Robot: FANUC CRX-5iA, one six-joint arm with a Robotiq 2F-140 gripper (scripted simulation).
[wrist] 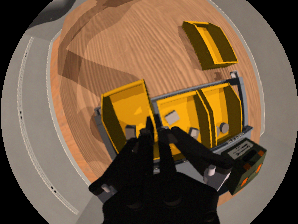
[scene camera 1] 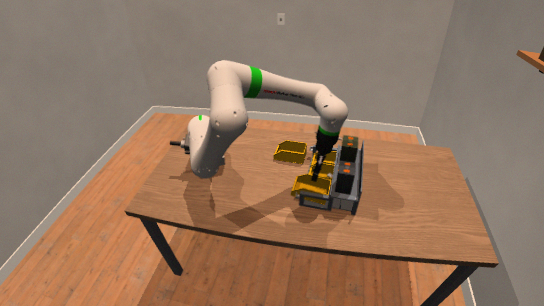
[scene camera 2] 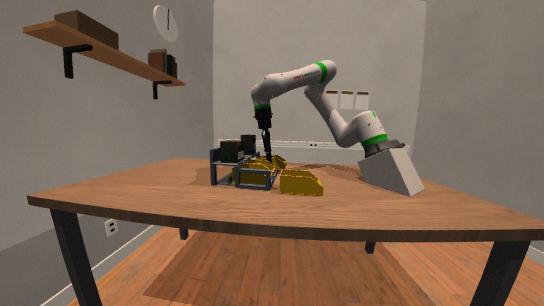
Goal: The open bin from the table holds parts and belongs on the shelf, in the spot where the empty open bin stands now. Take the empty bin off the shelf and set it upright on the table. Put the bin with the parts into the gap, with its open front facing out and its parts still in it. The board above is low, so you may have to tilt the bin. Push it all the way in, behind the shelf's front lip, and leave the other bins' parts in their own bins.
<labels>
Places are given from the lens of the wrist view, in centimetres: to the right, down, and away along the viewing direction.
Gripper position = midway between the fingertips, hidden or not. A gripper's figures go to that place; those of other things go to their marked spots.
gripper (wrist: 154, 121): 1, 2, 21
grey shelf rack (wrist: 235, 79): 22, -9, 18
</labels>
